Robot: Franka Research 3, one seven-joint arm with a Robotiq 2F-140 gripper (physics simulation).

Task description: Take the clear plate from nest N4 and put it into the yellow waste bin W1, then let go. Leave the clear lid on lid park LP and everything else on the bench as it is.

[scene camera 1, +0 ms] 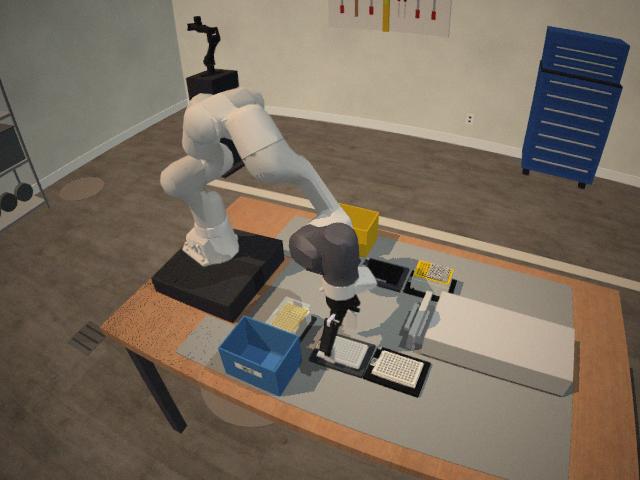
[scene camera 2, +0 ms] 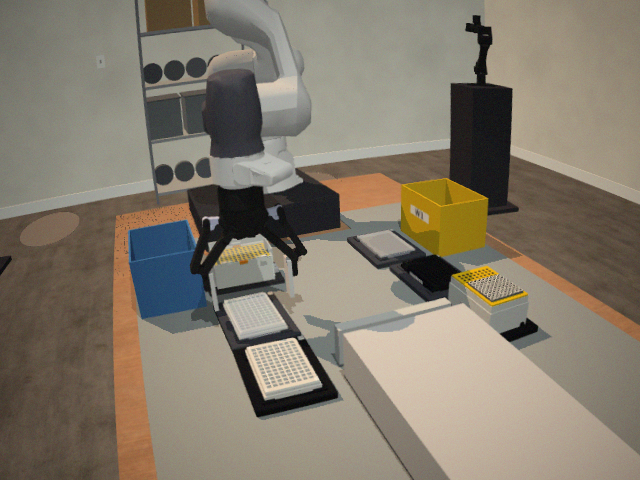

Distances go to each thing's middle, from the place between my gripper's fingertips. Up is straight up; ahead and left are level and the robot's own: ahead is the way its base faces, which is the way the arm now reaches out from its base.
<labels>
Now: the clear plate (scene camera 2: 252, 316) 2 cm below my hand and 1 cm ahead of it. Round my hand: clear lid (scene camera 2: 385, 243): 32 cm to the left, 22 cm behind, 3 cm below; then white plate (scene camera 2: 281, 369): 18 cm ahead, 2 cm to the left, 2 cm below; then black plate (scene camera 2: 431, 271): 37 cm to the left, 4 cm behind, 2 cm below.
</labels>
